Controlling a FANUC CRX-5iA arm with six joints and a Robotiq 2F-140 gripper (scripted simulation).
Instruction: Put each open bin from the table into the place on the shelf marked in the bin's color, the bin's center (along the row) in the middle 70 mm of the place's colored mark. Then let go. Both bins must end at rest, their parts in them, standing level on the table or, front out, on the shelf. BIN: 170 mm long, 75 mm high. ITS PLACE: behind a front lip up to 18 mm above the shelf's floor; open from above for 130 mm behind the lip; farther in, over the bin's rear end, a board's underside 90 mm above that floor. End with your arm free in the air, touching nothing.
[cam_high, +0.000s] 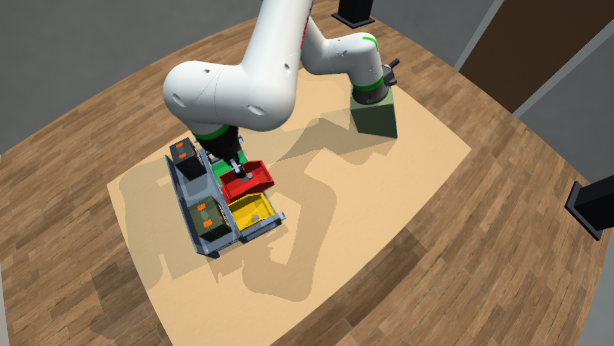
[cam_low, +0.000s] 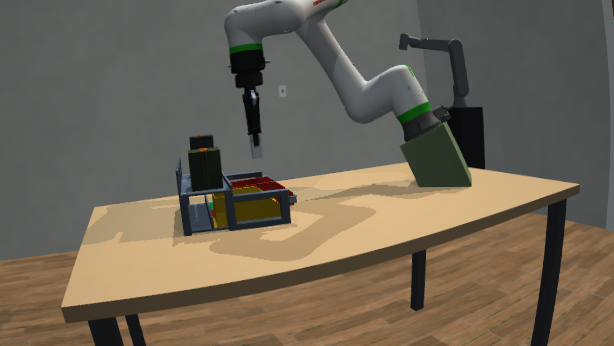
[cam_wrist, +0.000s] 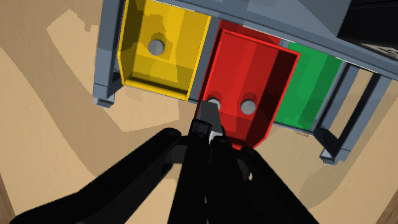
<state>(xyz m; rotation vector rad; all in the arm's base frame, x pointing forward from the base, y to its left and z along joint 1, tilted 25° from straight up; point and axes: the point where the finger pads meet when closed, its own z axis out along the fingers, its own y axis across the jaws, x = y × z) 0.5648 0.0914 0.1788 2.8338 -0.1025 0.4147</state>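
My gripper is now 140 mm above the red bin, 50 mm to the left of it and 10 mm past it. Also, from my hand: yellow bin (140 mm below, 60 mm to the left, 60 mm ahead).
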